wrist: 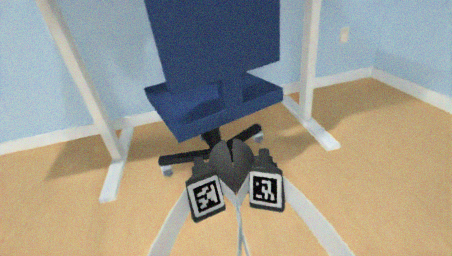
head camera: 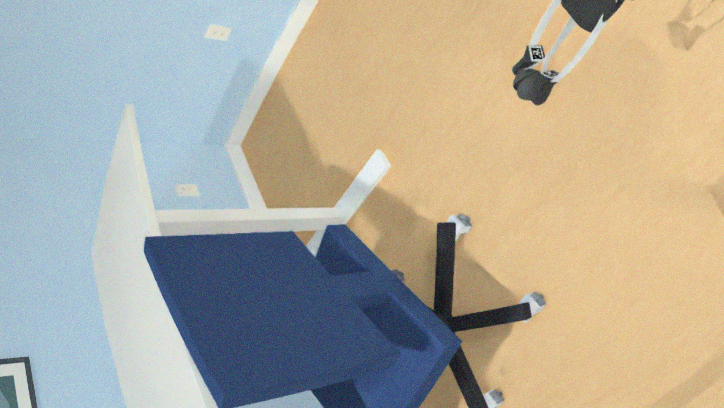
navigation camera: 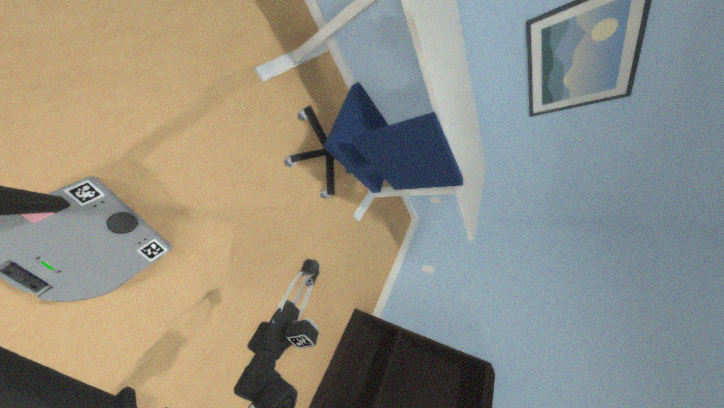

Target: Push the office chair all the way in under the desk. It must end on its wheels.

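Where they show: gripper, fingertip midpoint: (wrist: 231,158) (head camera: 522,94) (navigation camera: 314,261); robot's base, link origin: (navigation camera: 122,221).
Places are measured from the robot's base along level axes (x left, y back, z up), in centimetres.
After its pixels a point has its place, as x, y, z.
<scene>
A blue office chair (head camera: 263,304) {-32.7, -86.5, 80.0} (navigation camera: 415,152) {-28.2, -84.3, 85.1} (wrist: 215,35) {-31.1, -85.7, 73.7} stands upright on its black wheeled base (head camera: 444,273) {-37.9, -98.0, 10.7} (navigation camera: 330,174) {-38.2, -97.8, 10.7} (wrist: 182,158) {-5.1, -106.7, 10.3}. Its seat lies between the white legs of the desk (head camera: 121,283) {-62.6, -138.9, 95.0} (navigation camera: 445,65) {-2.7, -119.1, 95.0} (wrist: 309,60) {-83.7, -138.4, 42.8}. In the head and navigation views the backrest's upper edge meets the desktop's front edge; I cannot tell whether they touch. In the wrist view the tabletop does not show. My gripper (head camera: 527,76) {-30.1, -22.7, 76.8} (navigation camera: 310,269) {-30.1, -22.7, 76.8} (wrist: 231,158) {-30.1, -22.7, 76.8} is shut with nothing between its fingertips. It hangs apart from the chair, toward the room corner side in the navigation view.
A dark brown piece of furniture (navigation camera: 405,359) {-176.6, -44.6, 48.4} stands by the wall beside my arm. My grey base (navigation camera: 91,243) {-0.7, 9.0, 15.9} is on the chair's open side, some distance away. One desk foot (navigation camera: 276,68) (wrist: 110,182) juts out beside the chair. A framed picture (navigation camera: 582,55) {-27.1, -175.7, 148.7} hangs above the desk.
</scene>
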